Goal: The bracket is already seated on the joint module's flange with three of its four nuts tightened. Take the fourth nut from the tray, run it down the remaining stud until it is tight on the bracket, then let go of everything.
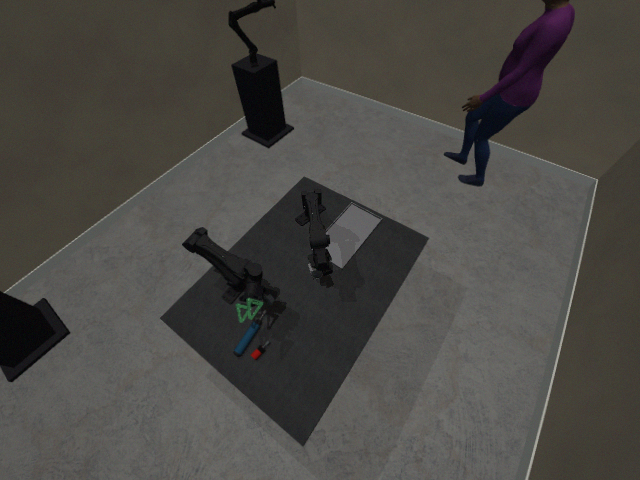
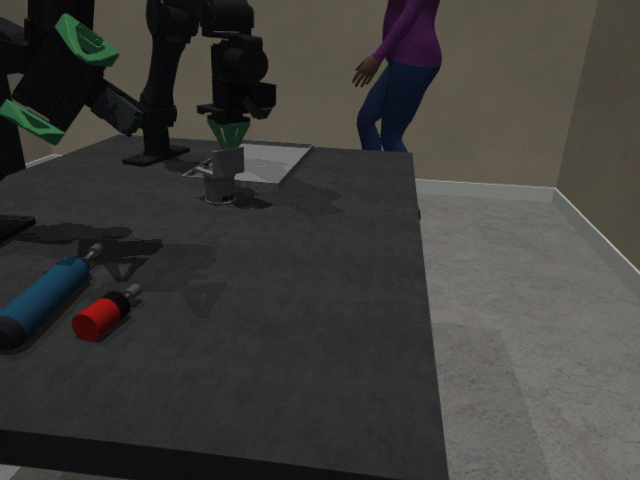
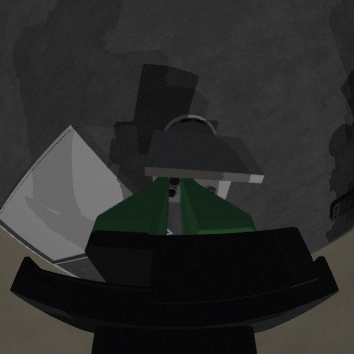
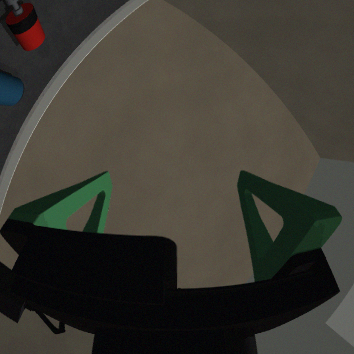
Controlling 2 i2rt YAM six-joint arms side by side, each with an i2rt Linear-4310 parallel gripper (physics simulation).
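Frame: origin at the left arm's base, x ahead, y left, z up, level; metres.
Where they show: left gripper, fingertip midpoint: [image 2: 229,157] [image 3: 174,177]; right gripper, fingertip midpoint: [image 1: 245,321] [image 2: 57,95] [image 4: 174,177]; left arm's base, link origin: [image 2: 158,157]; right arm's base, link origin: [image 1: 239,286].
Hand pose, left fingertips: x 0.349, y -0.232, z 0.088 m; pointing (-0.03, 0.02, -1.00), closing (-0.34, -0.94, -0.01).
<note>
Each offset is from my left fingertips to the centre of the thing. "*": to the spot under its first point.
The pale bracket {dz -0.006, dx -0.018, dy -0.011 m} [image 2: 227,161] [image 3: 200,177] sits on the grey joint module {dz -0.051, dx -0.018, dy -0.011 m} [image 2: 219,189], which stands on the dark table. My left gripper [image 2: 229,147] [image 3: 174,177] points down at the bracket and is shut on a small dark nut {dz +0.002, dx +0.001, dy +0.000 m} [image 3: 174,181] at its fingertips. Beside it on the bracket's flat part show one nut {* dz -0.014, dx -0.025, dy +0.011 m} [image 3: 172,192] and another nut {dz -0.019, dx -0.041, dy -0.020 m} [image 3: 212,190]; the green fingers hide the rest. I cannot tell how deep the held nut sits. The light tray {dz -0.080, dx -0.090, dy +0.289 m} [image 1: 364,219] [image 2: 258,184] [image 3: 45,200] lies behind the module. My right gripper [image 4: 174,177] is open and empty, away from the bracket.
A blue screwdriver-like tool {dz -0.068, dx +0.011, dy -0.447 m} [image 1: 247,338] [image 2: 46,297] [image 4: 9,89] and a short red tool {dz -0.071, dx +0.105, dy -0.460 m} [image 1: 256,353] [image 2: 97,317] [image 4: 29,34] lie near my right gripper. A person [image 1: 535,62] [image 2: 408,77] stands beyond the table. A dark pedestal [image 1: 260,98] carries another arm.
</note>
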